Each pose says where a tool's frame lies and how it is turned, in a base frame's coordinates. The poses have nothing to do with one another.
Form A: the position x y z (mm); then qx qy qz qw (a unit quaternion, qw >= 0).
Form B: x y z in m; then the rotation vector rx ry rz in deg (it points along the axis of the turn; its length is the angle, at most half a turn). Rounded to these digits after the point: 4 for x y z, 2 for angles.
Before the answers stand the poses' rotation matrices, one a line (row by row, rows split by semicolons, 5 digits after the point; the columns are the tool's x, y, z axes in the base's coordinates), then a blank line. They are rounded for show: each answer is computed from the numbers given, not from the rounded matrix.
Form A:
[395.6 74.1 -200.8 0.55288 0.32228 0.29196 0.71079]
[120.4 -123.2 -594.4 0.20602 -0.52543 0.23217 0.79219]
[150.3 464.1 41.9 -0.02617 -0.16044 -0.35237 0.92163]
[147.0 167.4 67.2 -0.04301 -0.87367 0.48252 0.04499]
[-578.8 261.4 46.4 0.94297 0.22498 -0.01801 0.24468]
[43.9 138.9 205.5 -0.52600 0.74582 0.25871 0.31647]
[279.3 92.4 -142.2 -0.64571 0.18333 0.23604 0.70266]
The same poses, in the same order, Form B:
0.62179 -0.05868 0.78098; 0.77141 0.21817 -0.59778; -0.13531 0.97415 0.18092
0.34003 -0.58435 -0.73683; 0.15135 0.80730 -0.57040; 0.92815 0.08244 0.36295
0.70019 0.65791 -0.27729; -0.64112 0.75030 0.16131; 0.31418 0.06483 0.94715
-0.99225 0.03174 -0.12012; 0.11857 0.53065 -0.83926; 0.03711 -0.84700 -0.53030
0.89812 0.43311 0.07613; 0.41548 -0.77903 -0.46956; -0.14406 0.45335 -0.87961
-0.24635 -0.94834 0.19989; -0.62085 0.31279 0.71882; -0.74422 0.05298 -0.66583
0.82135 -0.56847 -0.04719; 0.09496 0.05468 0.99398; -0.56247 -0.82089 0.09889

[0.3956 0.0741 -0.2008 70.27 40.96 37.11]
[0.1204 -0.1232 -0.5944 25.39 -64.76 28.62]
[0.1503 0.4641 0.0419 -3.08 -18.88 -41.47]
[0.1470 0.1674 0.0672 -7.53 -152.91 84.45]
[-0.5788 0.2614 0.0464 147.51 35.19 -2.82]
[0.0439 0.1389 0.2055 -79.35 112.51 39.03]
[0.2793 0.0924 -0.1422 -82.33 23.37 30.09]

